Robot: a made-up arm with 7 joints.
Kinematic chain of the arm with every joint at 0, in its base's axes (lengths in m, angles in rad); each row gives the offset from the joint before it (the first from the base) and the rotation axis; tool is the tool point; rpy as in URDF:
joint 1: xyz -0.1 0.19 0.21 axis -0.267 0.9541 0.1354
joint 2: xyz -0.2 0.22 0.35 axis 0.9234 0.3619 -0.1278
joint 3: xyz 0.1 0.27 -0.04 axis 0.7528 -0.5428 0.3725
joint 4: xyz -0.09 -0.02 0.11 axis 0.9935 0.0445 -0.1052
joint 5: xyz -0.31 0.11 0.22 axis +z
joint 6: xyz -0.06 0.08 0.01 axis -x
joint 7: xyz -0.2 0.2 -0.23 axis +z
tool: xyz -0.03 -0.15 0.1 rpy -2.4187 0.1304 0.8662
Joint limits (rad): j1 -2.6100..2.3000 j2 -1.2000..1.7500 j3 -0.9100..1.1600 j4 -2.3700..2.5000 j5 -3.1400..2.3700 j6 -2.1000..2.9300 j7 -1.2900..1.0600
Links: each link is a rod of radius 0.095 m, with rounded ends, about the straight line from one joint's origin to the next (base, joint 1, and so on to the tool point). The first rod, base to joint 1, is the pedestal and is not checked.
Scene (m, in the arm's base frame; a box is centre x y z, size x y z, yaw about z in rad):
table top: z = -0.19
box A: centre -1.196 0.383 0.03 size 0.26 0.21 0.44 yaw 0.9
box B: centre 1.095 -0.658 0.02 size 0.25 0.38 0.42 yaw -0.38
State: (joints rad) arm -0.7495 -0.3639 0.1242 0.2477 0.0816 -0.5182 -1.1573
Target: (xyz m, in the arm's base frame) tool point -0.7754 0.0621 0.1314
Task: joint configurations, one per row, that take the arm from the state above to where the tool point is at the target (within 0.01 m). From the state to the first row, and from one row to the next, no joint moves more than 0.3 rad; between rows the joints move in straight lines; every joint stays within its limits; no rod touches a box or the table.
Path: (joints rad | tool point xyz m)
1: -0.4733 -0.4833 0.1318 0.2676 0.0933 -0.4842 -0.9792 | -1.1109 0.9407 0.1433
2: -0.1971 -0.6028 0.1394 0.2875 0.1049 -0.4502 -0.8011 | -1.0980 0.8548 0.2732
3: 0.0790 -0.7222 0.1470 0.3075 0.1166 -0.4161 -0.6229 | -1.0595 0.7698 0.4120
4: 0.3552 -0.8417 0.1546 0.3274 0.1282 -0.3821 -0.4448 | -0.9890 0.6919 0.5535
5: 0.6314 -0.9611 0.1623 0.3473 0.1399 -0.3481 -0.2667 | -0.8839 0.6262 0.6872
6: 0.9076 -1.0806 0.1699 0.3672 0.1515 -0.3141 -0.0886 | -0.7468 0.5759 0.8007
7: 1.1838 -1.2000 0.1775 0.3872 0.1632 -0.2800 0.0895 | -0.5850 0.5417 0.8834
8: 0.9148 -1.1044 0.3013 0.3722 0.3422 -0.2649 -0.0877 | -0.6769 0.4403 0.8505
9: 0.6459 -1.0088 0.4251 0.3572 0.5212 -0.2498 -0.2649 | -0.7707 0.3215 0.7538
10: 0.3769 -0.9132 0.5489 0.3423 0.7001 -0.2347 -0.4420 | -0.8381 0.2059 0.5881
11: 0.1079 -0.8176 0.6727 0.3273 0.8791 -0.2196 -0.6192 | -0.8475 0.1143 0.3686
12: -0.1610 -0.7220 0.7965 0.3123 1.0581 -0.2045 -0.7964 | -0.7754 0.0621 0.1314

